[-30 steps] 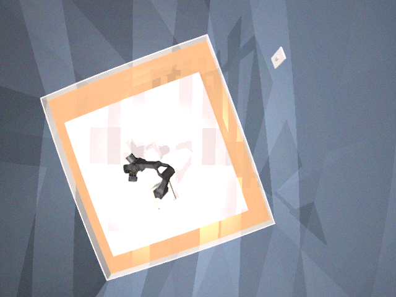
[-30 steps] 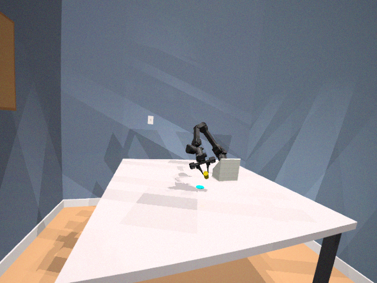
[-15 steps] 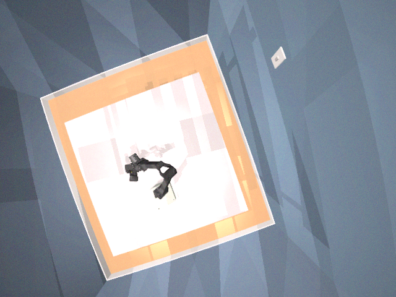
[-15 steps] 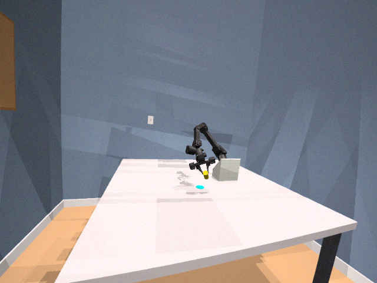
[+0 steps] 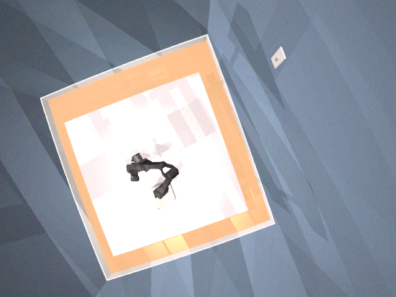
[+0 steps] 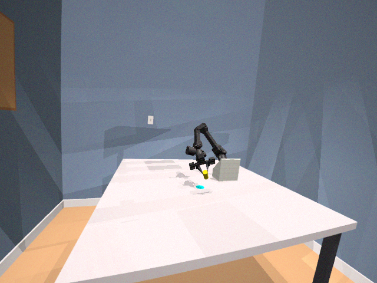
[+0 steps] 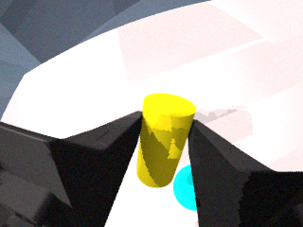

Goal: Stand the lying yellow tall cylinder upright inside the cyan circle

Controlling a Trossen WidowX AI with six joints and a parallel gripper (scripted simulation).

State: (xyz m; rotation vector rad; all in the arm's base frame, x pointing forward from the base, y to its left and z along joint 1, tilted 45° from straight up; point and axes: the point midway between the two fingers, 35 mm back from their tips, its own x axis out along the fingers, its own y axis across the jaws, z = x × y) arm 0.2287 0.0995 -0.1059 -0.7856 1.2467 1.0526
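Now: gripper tip 12 cm above the cyan circle, 4 cm to the left of it and 1 cm short of it. Round my gripper tip: yellow tall cylinder (2 cm below, 1 cm to the right, 1 cm behind).
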